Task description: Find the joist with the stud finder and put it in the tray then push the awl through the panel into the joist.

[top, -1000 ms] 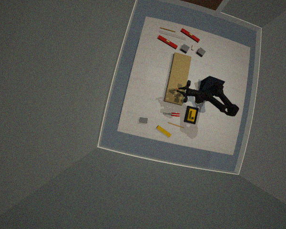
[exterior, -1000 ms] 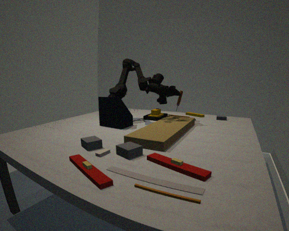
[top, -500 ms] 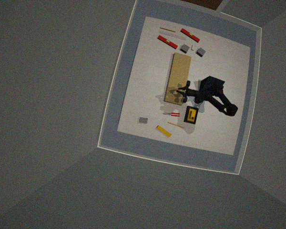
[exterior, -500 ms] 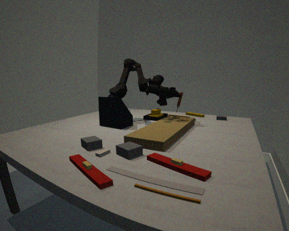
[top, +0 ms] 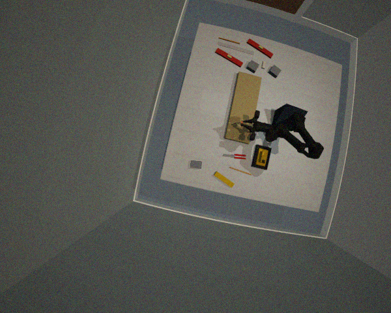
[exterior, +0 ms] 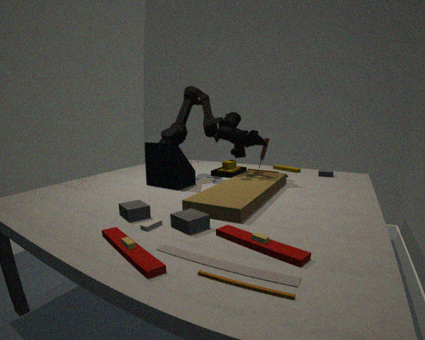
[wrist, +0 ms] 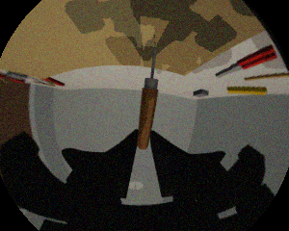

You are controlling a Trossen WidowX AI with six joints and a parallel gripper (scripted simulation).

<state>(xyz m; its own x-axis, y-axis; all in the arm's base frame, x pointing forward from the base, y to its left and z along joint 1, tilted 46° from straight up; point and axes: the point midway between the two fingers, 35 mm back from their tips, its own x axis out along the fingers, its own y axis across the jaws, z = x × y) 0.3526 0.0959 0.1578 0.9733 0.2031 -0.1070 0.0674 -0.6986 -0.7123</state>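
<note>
Right now the awl is 5 cm below my gripper tip and 2 cm behind it. Round my gripper tip: yellow stud finder: 25 cm behind, 17 cm to the left, 12 cm below; yellow bar: 39 cm to the left, 16 cm below, 3 cm behind; black tray: 25 cm behind, 16 cm to the left, 16 cm below.
</note>
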